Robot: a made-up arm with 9 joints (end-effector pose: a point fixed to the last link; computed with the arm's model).
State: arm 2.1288 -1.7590 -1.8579 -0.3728 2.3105 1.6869 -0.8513 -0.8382 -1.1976
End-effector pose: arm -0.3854 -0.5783 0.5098 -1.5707 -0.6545 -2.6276
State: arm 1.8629 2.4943 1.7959 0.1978 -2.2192 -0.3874 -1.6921 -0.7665 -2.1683
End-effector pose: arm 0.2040 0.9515 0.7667 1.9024 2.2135 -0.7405
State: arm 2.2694 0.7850 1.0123 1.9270 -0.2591 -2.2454 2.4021 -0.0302 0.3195
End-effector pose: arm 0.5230 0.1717 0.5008 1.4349 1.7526 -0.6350
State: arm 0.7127 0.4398 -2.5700 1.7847 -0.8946 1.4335 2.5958 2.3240 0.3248
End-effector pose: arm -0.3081 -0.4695 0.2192 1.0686 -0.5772 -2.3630
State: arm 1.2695 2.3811 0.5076 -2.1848 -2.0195 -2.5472 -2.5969 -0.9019 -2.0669
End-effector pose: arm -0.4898 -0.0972 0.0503 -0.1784 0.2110 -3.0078
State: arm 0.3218 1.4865 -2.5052 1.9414 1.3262 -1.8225 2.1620 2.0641 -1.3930
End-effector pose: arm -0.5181 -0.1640 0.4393 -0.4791 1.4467 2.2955
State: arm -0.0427 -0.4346 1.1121 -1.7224 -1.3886 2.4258 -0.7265 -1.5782 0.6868
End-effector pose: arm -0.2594 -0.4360 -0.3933 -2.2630 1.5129 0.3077
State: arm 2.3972 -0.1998 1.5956 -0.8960 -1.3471 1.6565 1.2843 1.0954 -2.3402
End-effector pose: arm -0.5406 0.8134 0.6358 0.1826 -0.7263 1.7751
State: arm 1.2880 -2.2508 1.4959 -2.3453 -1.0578 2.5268 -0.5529 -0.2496 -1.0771
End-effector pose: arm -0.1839 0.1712 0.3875 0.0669 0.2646 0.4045
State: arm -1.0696 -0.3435 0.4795 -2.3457 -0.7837 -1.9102 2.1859 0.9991 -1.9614
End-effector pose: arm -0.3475 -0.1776 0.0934 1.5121 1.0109 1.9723
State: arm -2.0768 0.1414 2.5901 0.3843 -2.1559 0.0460 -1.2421 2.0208 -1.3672
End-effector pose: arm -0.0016 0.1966 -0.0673 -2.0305 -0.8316 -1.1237
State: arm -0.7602 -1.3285 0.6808 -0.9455 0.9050 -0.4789 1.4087 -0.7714 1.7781
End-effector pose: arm -0.8979 -0.0850 -0.9411 1.2631 -2.5961 -0.9900
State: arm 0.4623 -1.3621 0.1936 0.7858 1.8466 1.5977 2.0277 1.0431 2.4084
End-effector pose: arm 0.2357 -0.8446 -0.3928 -1.3159 0.6908 -0.8877
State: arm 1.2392 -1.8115 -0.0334 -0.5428 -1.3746 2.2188 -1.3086 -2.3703 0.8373
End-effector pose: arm -0.0164 0.0574 0.1079 -0.6994 2.0215 0.4448
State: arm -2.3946 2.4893 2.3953 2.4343 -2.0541 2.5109 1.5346 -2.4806 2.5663
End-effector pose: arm -0.6309 0.6724 -0.6195 1.9938 0.2165 -2.3477
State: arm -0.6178 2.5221 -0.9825 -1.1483 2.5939 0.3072 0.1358 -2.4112 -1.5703
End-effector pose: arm -0.4511 0.5080 0.3125 -0.8426 -2.3003 1.8770
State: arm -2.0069 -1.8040 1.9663 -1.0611 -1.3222 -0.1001 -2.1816 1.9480 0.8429
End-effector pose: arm 0.4047 0.5399 -0.6028 0.8427 0.7119 0.1749
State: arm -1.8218 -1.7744 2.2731 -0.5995 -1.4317 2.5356 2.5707 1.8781 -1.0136
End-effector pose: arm -0.3773 0.1652 -0.4855 0.3117 -1.2390 2.4102
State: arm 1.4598 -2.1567 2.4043 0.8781 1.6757 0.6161 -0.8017 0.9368 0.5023
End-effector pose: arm -0.4224 -0.0243 0.7176 0.5530 2.2543 1.3812
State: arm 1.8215 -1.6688 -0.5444 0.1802 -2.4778 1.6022 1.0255 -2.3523 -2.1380
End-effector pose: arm 0.3447 -0.6583 0.4420 -1.6275 0.6702 -0.0328
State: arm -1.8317 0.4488 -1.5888 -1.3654 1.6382 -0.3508 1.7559 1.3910 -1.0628
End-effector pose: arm 0.1695 -0.5913 -0.2391 0.2086 0.2869 -2.3259
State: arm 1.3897 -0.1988 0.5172 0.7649 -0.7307 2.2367 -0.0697 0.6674 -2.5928
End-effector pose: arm 0.0313 -0.8199 0.7214 1.5272 -1.1497 -1.1835
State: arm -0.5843 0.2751 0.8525 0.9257 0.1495 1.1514 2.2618 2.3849 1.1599
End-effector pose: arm 0.1400 -0.0935 -0.6258 1.2490 1.5367 -0.9712
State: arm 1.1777 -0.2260 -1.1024 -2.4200 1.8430 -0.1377 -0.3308 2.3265 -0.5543
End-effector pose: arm 0.3092 -0.4800 -0.0112 1.3090 -0.9462 -1.0555
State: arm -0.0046 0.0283 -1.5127 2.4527 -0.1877 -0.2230 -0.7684 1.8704 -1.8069
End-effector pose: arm -0.1612 -0.3782 0.3007 0.7790 -2.5752 0.8521
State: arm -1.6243 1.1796 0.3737 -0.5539 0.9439 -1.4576 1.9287 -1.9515 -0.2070
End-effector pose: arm 0.1640 -0.3807 -0.2733 0.1144 1.4371 0.4866
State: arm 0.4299 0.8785 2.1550 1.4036 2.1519 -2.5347 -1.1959 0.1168 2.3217
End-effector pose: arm -0.4127 -0.8669 0.4059 -2.2539 2.0391 0.7828
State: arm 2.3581 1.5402 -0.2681 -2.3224 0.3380 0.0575 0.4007 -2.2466 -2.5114
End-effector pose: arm 0.8949 0.9434 0.1793 -1.4053 -0.5080 0.9372
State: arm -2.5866 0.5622 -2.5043 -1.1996 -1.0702 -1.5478 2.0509 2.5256 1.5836
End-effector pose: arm -0.4275 -0.2007 -0.1717 -1.0048 2.8489 0.4007
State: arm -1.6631 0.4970 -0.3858 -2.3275 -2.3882 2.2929 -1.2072 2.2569 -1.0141
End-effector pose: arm -0.0317 0.1675 0.0371 -0.8746 1.7067 -1.7496
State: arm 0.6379 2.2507 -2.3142 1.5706 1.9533 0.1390 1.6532 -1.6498 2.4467
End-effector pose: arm -0.1162 -0.5042 1.1765 -1.4422 0.4869 -2.0009
